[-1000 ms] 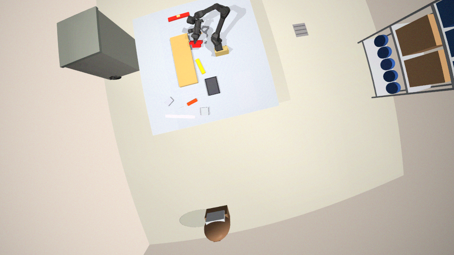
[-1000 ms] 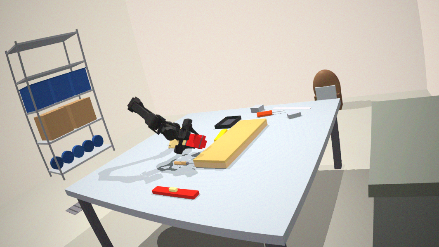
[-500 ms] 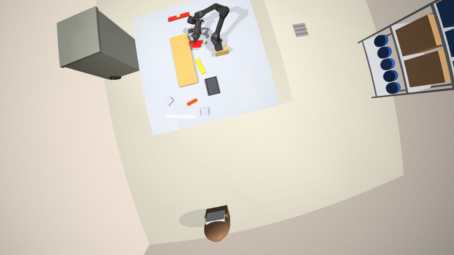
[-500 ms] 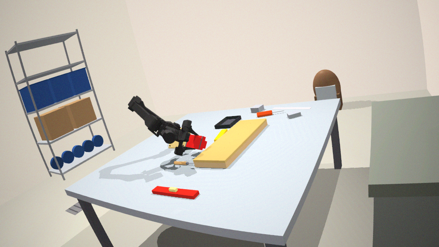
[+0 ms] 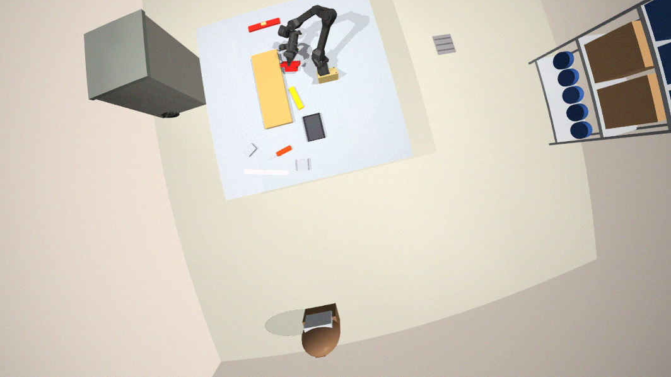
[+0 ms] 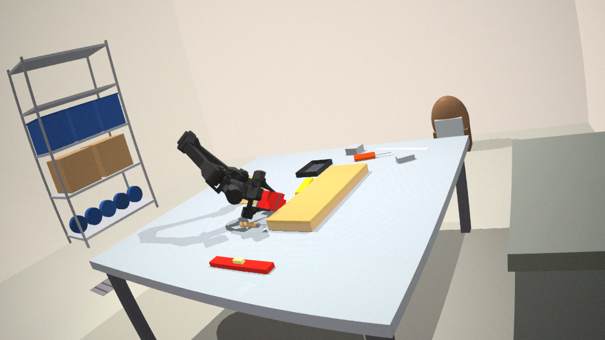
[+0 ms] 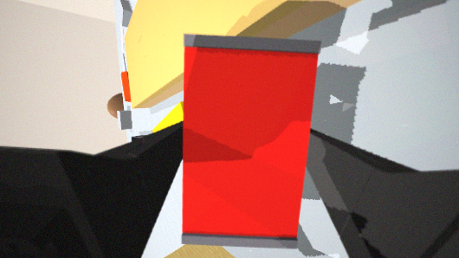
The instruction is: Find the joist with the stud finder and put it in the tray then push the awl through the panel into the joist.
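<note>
Right now my gripper tip is 20 mm past the red stud finder, 30 mm to the right of it and 20 mm above it. The rest, counted from my gripper tip: awl (20 mm behind, 120 mm to the right, 40 mm below); then yellow block (30 mm ahead, 220 mm to the left, 40 mm below); then red level (90 mm ahead, 380 mm to the right, 30 mm below).
</note>
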